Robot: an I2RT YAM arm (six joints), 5 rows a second.
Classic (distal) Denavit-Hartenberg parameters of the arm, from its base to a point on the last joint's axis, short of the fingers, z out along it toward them. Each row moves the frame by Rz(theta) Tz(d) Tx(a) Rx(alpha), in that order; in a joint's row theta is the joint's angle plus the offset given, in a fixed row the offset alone. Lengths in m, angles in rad.
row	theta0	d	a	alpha
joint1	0	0.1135	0.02	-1.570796
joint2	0	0	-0.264	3.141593
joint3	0.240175	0	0.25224	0
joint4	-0.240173	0	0.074	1.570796
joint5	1.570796	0	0	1.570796
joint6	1.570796	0.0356	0	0
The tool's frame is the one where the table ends.
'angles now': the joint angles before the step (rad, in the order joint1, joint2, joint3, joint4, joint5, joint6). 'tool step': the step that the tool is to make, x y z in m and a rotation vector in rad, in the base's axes. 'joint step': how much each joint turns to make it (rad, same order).
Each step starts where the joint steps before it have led.
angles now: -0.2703, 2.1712, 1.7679, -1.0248, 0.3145, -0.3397
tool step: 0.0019, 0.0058, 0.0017, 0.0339, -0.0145, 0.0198
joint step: 0.0111, -0.0034, 0.0025, 0.0002, -0.0374, -0.0034
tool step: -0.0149, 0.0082, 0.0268, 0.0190, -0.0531, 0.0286
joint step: 0.0070, -0.1047, -0.0572, 0.0034, -0.0351, -0.0164
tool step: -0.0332, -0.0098, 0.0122, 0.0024, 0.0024, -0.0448
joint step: -0.0460, -0.1190, -0.1226, 0.0008, -0.0019, -0.0009
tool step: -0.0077, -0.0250, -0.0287, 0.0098, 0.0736, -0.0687
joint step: -0.0659, 0.0525, -0.0365, 0.0161, 0.0149, 0.0004
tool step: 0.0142, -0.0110, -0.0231, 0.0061, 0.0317, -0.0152
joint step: -0.0123, 0.0992, 0.0554, 0.0115, 0.0061, 0.0023
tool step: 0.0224, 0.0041, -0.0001, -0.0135, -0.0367, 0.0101
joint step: 0.0284, 0.0610, 0.0935, 0.0017, 0.0016, 0.0189
